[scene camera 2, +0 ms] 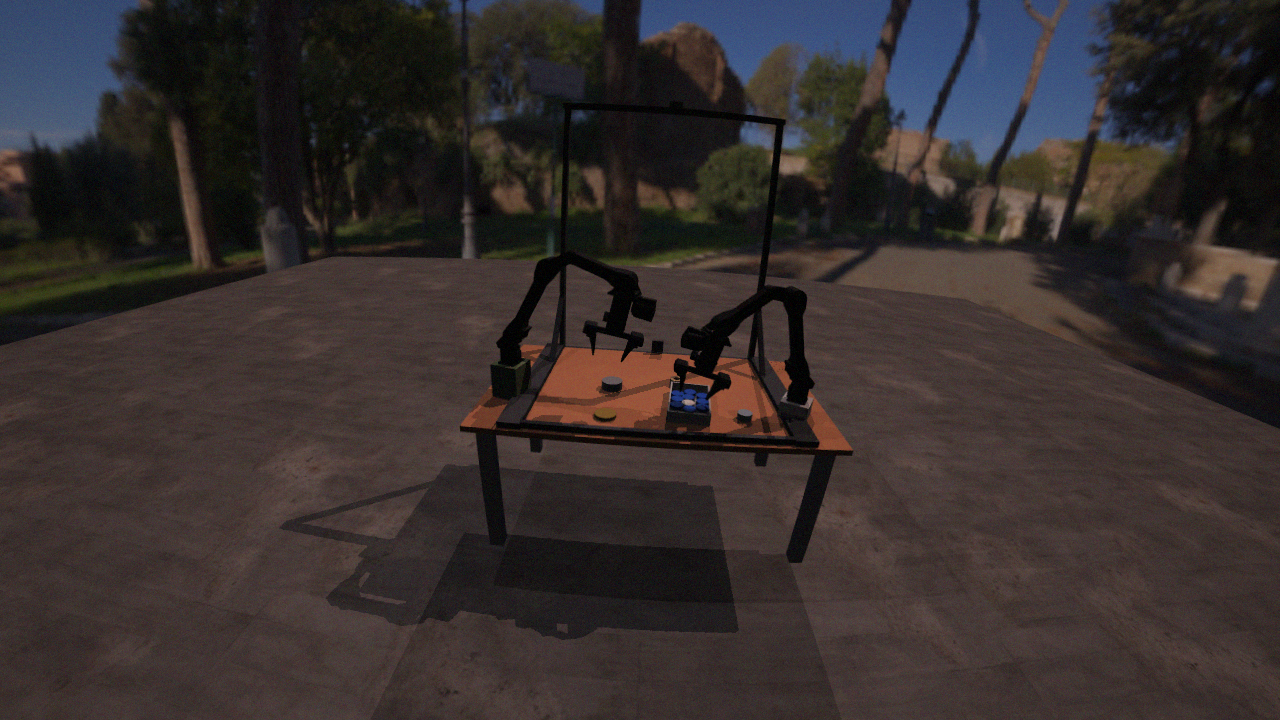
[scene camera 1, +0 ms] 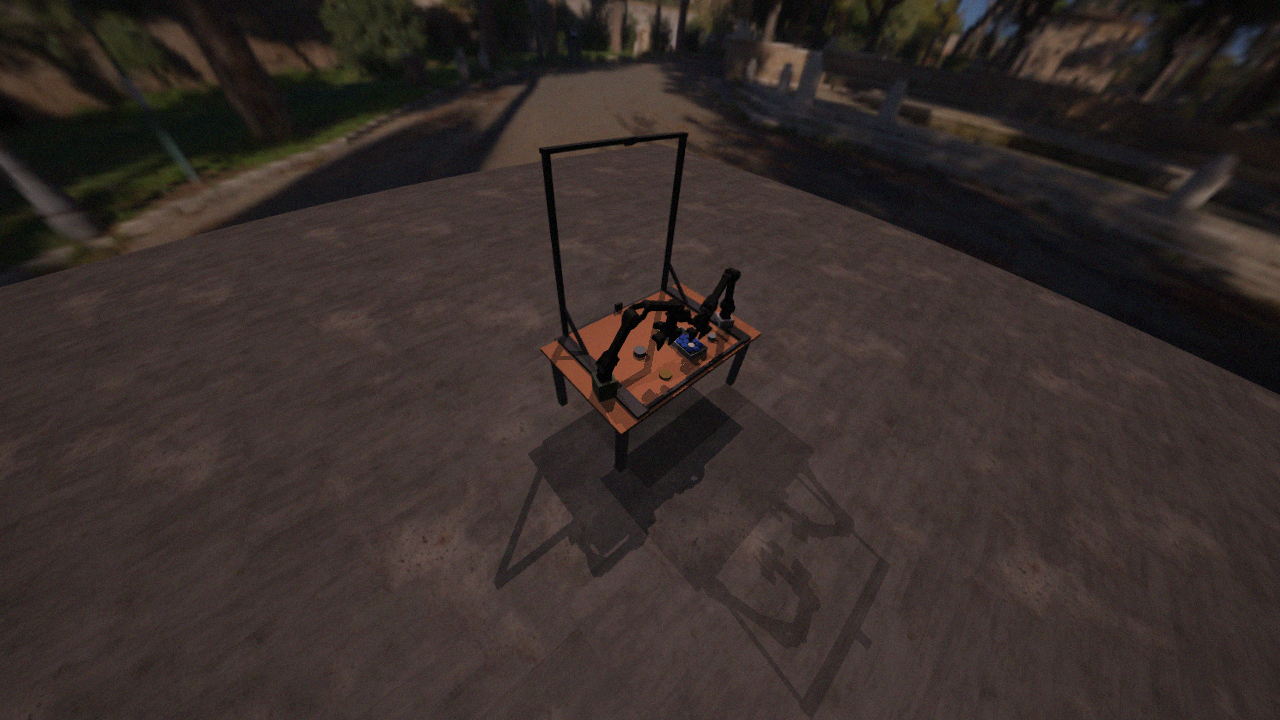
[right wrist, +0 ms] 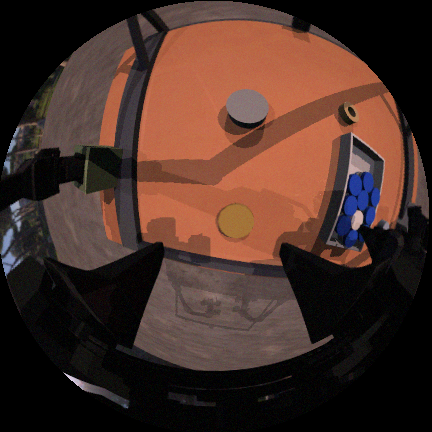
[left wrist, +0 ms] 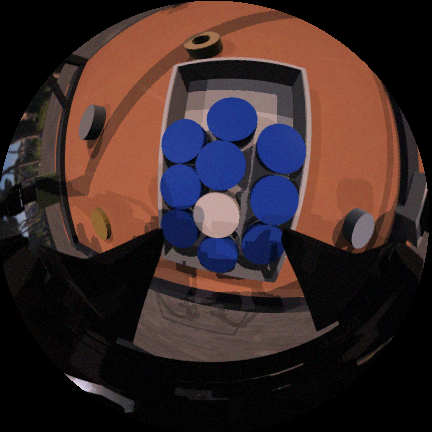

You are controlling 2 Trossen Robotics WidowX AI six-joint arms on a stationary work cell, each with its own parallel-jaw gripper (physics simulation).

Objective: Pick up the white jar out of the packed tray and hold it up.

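Pixels of known places: left gripper, between the fingertips: [scene camera 2: 693,395] [scene camera 1: 693,341] [right wrist: 367,227] [left wrist: 224,234]; right gripper, between the fingertips: [scene camera 2: 607,358] [scene camera 1: 663,347] [right wrist: 223,249] [left wrist: 24,237]; left arm's base, origin of its link: [scene camera 2: 797,399] [scene camera 1: 725,316]; right arm's base, origin of its link: [scene camera 2: 510,361] [scene camera 1: 604,377] [right wrist: 78,167] [left wrist: 34,192].
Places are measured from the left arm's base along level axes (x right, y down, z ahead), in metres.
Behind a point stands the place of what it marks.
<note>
The white jar [scene camera 2: 688,402] @(x -0.224, y 0.013, z 0.315 m) [left wrist: 216,215] @(x -0.222, y 0.013, z 0.316 m) [right wrist: 357,220] @(x -0.223, y 0.013, z 0.314 m) stands in the grey tray [left wrist: 240,70] @(x -0.072, y 0.038, z 0.375 m) [right wrist: 342,162] @(x -0.157, y 0.039, z 0.416 m), packed among several blue-topped jars [left wrist: 220,165] @(x -0.183, y 0.013, z 0.334 m). In the left wrist view, blue tops crowd its upper, left and lower sides; a narrow dark gap shows on its right. My left gripper [scene camera 2: 698,391] @(x -0.221, y -0.013, z 0.303 m) [left wrist: 224,234] @(x -0.221, y -0.013, z 0.303 m) is open and empty above the tray, fingertips pointing down, the white top showing between them, nearer the left finger. Its height over the lids is hard to tell. My right gripper [scene camera 2: 608,356] @(x -0.363, y -0.126, z 0.548 m) [right wrist: 223,249] @(x -0.363, y -0.126, z 0.548 m) is open and empty, high above the table, away from the tray.
A grey disc [scene camera 2: 611,384] @(x -0.234, y 0.028, z 0.611 m) [left wrist: 92,122] @(x -0.200, y 0.030, z 0.592 m) [right wrist: 247,106] @(x -0.206, y 0.027, z 0.626 m) and a flat yellow disc [scene camera 2: 605,415] @(x -0.411, y 0.046, z 0.515 m) [left wrist: 101,223] @(x -0.383, y 0.045, z 0.510 m) [right wrist: 235,220] @(x -0.395, y 0.046, z 0.526 m) lie left of the tray. A tan ring [left wrist: 205,51] @(x -0.046, y 0.043, z 0.437 m) lies just beyond its far end. A small grey cylinder [scene camera 2: 743,416] @(x -0.163, y 0.037, z 0.140 m) [left wrist: 362,229] @(x -0.139, y 0.034, z 0.146 m) stands to its right.
</note>
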